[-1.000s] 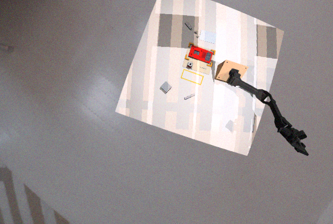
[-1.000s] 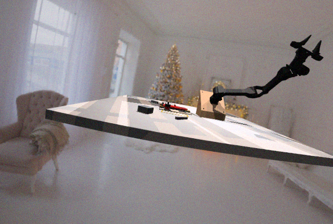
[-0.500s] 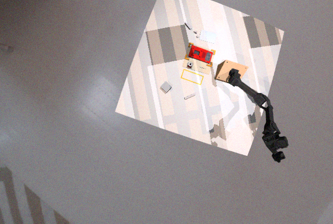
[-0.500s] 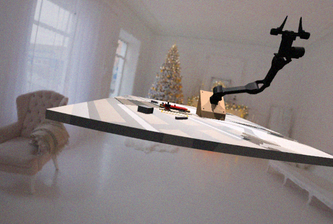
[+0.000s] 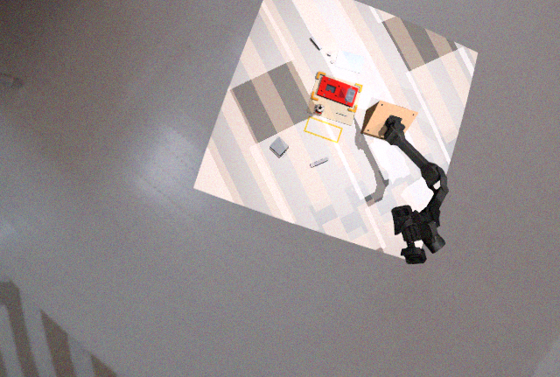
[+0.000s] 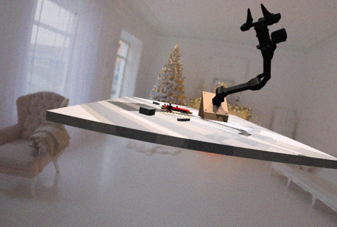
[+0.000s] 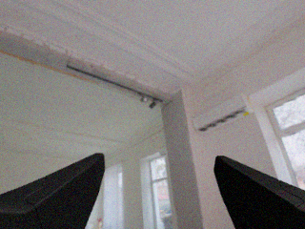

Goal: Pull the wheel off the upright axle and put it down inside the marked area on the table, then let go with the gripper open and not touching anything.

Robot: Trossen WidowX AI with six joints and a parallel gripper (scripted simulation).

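Now: the dark grey wheel 27 cm ahead of my gripper tip, 47 cm to the right of it and 60 cm below it. From my gripper tip the other things lie so: grey block 42 cm ahead, 23 cm to the right, 62 cm below; then bar 20 cm ahead, 21 cm to the right, 63 cm below.
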